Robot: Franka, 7 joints.
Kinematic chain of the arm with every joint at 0, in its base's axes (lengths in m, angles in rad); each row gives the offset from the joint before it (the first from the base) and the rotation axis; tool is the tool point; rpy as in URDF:
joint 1: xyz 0 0 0.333 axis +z
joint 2: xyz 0 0 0 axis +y
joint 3: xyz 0 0 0.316 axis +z
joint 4: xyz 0.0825 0 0 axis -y
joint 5: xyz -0.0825 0 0.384 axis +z
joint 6: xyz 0 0 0 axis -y
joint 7: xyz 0.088 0 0 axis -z
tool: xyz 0 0 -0.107 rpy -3.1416 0 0
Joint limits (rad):
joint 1: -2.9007..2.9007
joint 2: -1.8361..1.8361
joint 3: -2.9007..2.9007
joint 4: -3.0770..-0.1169
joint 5: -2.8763..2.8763
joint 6: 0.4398..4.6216
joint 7: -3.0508..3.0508
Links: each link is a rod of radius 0.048 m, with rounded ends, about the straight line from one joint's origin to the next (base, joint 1, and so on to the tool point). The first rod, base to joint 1, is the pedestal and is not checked.
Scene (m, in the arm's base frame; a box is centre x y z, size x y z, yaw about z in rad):
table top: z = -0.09
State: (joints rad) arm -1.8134 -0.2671 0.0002 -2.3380 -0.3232 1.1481 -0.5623
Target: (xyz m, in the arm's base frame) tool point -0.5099 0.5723 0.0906
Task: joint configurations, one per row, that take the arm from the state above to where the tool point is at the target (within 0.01 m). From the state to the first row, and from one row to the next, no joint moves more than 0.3 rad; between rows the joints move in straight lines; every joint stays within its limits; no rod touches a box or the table.
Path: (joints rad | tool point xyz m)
1: -1.5542 -0.5286 0.2890 -2.0782 -0.2761 1.2741 -0.5623 | 0.0989 -0.3406 0.6118
2: -1.2951 -0.7901 0.5778 -1.8184 -0.2290 1.4001 -0.5623 | 0.2994 -0.1138 0.7694
3: -1.0359 -1.0516 0.8667 -1.5586 -0.1818 1.5260 -0.5623 | 0.3127 0.2691 0.8018
4: -0.7768 -1.3131 1.1555 -1.2989 -0.1347 1.6520 -0.5623 | 0.0951 0.6041 0.6687
5: -0.5176 -1.5746 1.4443 -1.0391 -0.0876 1.7780 -0.5623 | -0.2397 0.7160 0.4025
6: -0.2585 -1.8361 1.7331 -0.7793 -0.0405 1.9040 -0.5623 | -0.5099 0.5723 0.0906

